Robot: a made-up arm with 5 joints. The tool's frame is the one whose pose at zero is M. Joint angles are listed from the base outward.
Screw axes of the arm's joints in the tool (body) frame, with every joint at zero. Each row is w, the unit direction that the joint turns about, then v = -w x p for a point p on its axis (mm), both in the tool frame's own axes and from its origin. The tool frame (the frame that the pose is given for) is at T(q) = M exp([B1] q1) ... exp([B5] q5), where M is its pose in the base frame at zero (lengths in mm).
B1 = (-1, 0, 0, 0.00, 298.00, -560.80)
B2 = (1, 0, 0, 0.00, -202.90, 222.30)
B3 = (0, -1, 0, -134.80, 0.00, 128.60)
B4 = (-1, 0, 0, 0.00, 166.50, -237.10)
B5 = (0, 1, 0, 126.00, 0.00, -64.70)
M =
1 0 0 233.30
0 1 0 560.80
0 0 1 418.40
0 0 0 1
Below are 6 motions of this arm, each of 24 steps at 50 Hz.
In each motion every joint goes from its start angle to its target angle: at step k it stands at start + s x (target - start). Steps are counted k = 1, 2, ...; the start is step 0. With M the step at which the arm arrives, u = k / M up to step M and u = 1 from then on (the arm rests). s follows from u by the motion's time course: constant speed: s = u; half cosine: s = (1 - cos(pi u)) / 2; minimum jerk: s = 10 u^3 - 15 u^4 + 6 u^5.
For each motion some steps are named. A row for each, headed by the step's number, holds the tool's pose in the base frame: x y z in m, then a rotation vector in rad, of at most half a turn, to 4 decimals.
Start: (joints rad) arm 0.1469 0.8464 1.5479 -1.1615 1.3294
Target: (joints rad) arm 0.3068 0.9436 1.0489 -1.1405 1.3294
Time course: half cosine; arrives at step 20
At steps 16, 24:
16: 0.0303 0.2132 0.4267 0.9757 -0.1480 1.1248
24: 0.0431 0.2134 0.4249 0.9956 -0.0993 1.1294

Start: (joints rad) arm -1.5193 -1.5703 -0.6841 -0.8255 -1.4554
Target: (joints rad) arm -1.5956 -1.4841 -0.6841 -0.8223 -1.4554
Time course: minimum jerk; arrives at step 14
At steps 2, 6, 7, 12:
2: 0.2042 -0.0069 0.7354 0.3631 -0.7423 -0.7229
6: 0.2041 -0.0309 0.7367 0.4134 -0.7232 -0.7438
7: 0.2041 -0.0402 0.7370 0.4327 -0.7158 -0.7517
12: 0.2041 -0.0736 0.7365 0.5023 -0.6885 -0.7799

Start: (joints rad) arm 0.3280 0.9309 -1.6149 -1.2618 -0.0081
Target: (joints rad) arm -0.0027 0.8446 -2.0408 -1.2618 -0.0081
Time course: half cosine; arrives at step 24
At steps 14, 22, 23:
14: 0.2986 0.3617 0.0110 1.3095 2.0575 -0.5371
22: 0.2669 0.3871 0.0351 1.2334 2.2457 -0.4827
23: 0.2657 0.3879 0.0361 1.2302 2.2524 -0.4804

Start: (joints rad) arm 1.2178 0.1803 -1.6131 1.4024 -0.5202
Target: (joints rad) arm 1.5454 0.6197 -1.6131 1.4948 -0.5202
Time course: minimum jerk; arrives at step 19
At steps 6, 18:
6: -0.1362 0.3120 -0.3362 -1.4848 1.5643 0.7708
18: -0.1518 0.2320 -0.3502 -1.4417 1.5251 0.9105

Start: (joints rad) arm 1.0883 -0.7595 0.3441 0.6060 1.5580
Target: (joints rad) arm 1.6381 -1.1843 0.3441 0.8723 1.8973
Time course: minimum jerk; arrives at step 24
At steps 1, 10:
1: 0.3468 0.1549 -0.2847 -1.9059 0.3500 -1.5166
10: 0.3481 0.0485 -0.2526 -2.0927 0.0276 -1.8344

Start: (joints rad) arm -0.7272 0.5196 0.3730 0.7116 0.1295
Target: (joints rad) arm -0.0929 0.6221 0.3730 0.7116 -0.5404
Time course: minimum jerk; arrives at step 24
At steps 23, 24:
23: 0.1734 0.5143 0.4647 -0.0631 -0.8192 -0.2422
24: 0.1733 0.5144 0.4645 -0.0635 -0.8197 -0.2421

